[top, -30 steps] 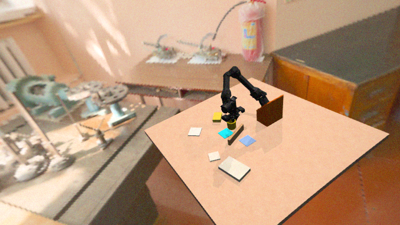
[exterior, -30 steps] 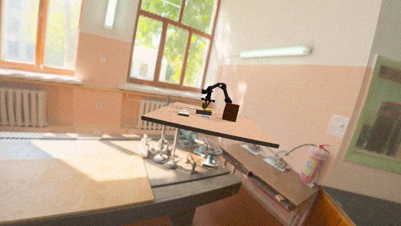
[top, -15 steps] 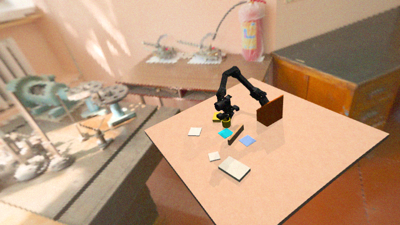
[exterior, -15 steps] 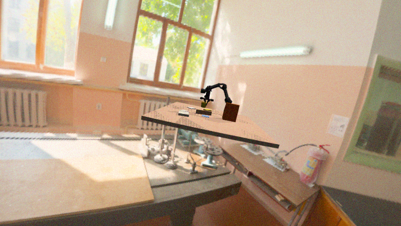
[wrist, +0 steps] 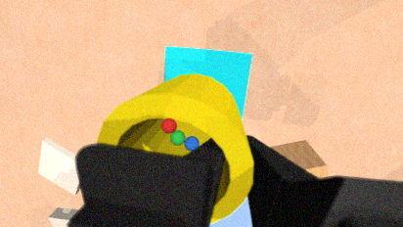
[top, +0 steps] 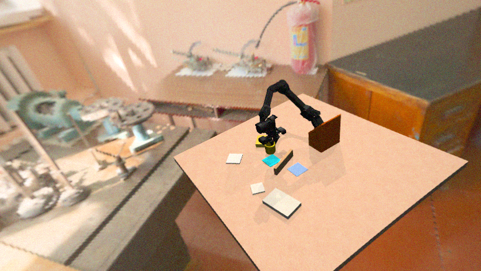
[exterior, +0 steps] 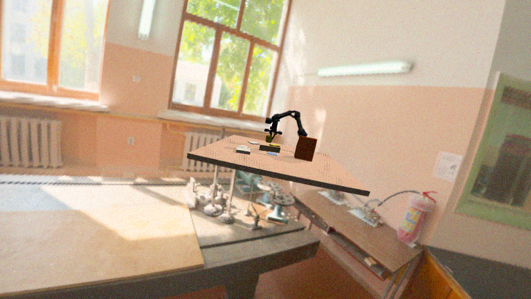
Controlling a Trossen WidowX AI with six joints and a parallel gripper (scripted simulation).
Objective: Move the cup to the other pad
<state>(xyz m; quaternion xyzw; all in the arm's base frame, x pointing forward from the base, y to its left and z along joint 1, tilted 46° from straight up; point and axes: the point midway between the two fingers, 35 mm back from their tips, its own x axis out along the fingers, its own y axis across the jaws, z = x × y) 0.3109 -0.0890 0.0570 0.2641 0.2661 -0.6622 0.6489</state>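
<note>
Right now my gripper tip is 50 mm short of the red marble, 10 mm to the right of it and 20 mm above it. From my gripper tip the other things lie so: blue marble: 30 mm ahead, 20 mm to the left, 20 mm below; green marble: 40 mm ahead, 10 mm to the left, 20 mm below; cup: 20 mm ahead.
</note>
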